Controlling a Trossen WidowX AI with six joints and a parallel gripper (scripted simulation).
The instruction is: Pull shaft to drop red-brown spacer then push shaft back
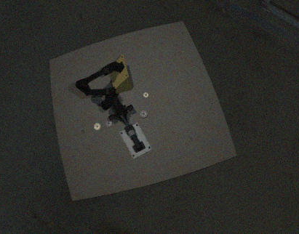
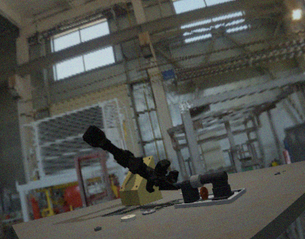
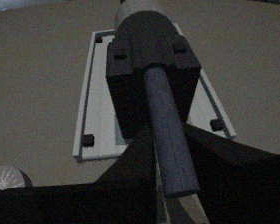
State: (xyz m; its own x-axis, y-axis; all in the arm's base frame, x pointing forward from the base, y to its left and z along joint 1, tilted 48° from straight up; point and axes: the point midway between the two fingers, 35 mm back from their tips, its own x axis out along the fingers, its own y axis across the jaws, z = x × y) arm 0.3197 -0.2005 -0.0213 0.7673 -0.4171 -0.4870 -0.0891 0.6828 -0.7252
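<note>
My gripper tip is 11 cm short of the red-brown spacer, 3 cm above it and 1 cm to the right of it. Round my gripper tip: dark shaft 3 cm ahead, 2 cm above; small dark bit 34 cm to the right, 10 cm behind, 6 cm below.
</note>
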